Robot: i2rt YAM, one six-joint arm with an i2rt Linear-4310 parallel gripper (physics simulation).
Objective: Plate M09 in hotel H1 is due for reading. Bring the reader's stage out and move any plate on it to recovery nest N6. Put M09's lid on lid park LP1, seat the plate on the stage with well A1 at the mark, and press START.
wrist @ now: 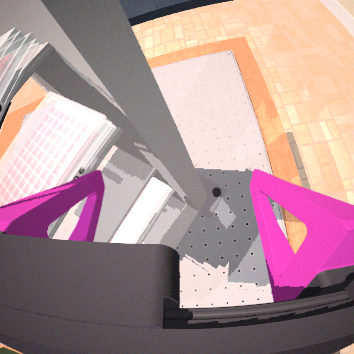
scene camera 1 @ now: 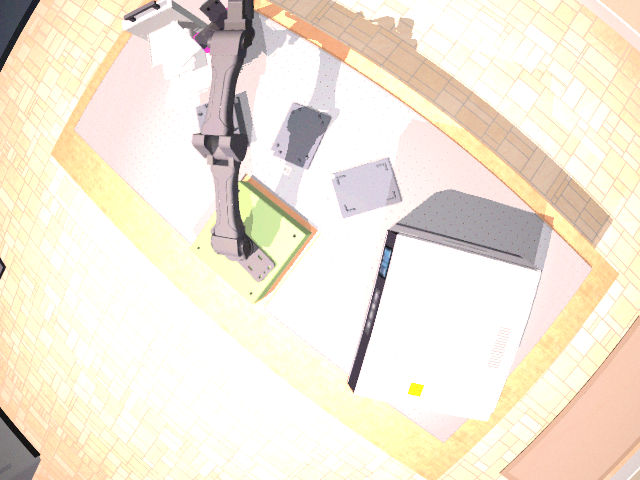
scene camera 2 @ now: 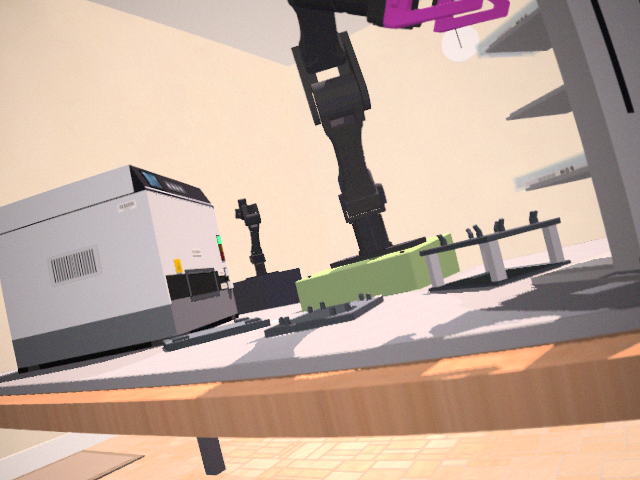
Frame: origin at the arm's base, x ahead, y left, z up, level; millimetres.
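Seen in the pictures: gripper, between the fingertips: point(wrist: 176, 177) point(scene camera 1: 210, 23) point(scene camera 2: 497, 4); arm's base, origin of its link: point(scene camera 1: 242, 247) point(scene camera 2: 377, 255).
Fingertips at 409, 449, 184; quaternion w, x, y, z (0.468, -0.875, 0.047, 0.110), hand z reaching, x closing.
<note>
Offsets run from my fingertips to a thing's top centre, as dx, dy, dz. "pt": to the spot under its first point.
The hotel point(scene camera 1: 178, 15) point(scene camera 2: 573, 67) point(wrist: 125, 90) has several shelves. A plate marked M09 @(pt -73, -5, -154) point(scene camera 2: 560, 175) sits on its lowest visible shelf in scene camera 2. A plate with pale pink wells @(-118, +12, +18) point(wrist: 55, 135) sits left of the hotel's post in the wrist view; its label is not readable. My gripper point(scene camera 2: 495, 6) point(wrist: 176, 177) is open and empty, high beside the hotel. The reader @(-143, -942, +90) point(scene camera 1: 444, 320) point(scene camera 2: 87, 268) has a dark front opening; no extended stage shows. A raised nest @(-218, -150, -178) point(scene camera 2: 491, 238) and two low nests @(pt -77, -352, -243) point(scene camera 1: 305, 134) @(pt -67, -575, -241) point(scene camera 1: 367, 187) stand on the table; their labels are unreadable.
The arm's green base block point(scene camera 1: 273, 227) point(scene camera 2: 356, 281) stands mid-table. The hotel's post rises between the fingers in the wrist view. Another plate edge @(pt -50, +27, +89) point(wrist: 15, 55) shows at upper left there. A second small arm point(scene camera 2: 254, 232) stands behind the reader. The table point(scene camera 2: 310, 408) has a wooden edge.
</note>
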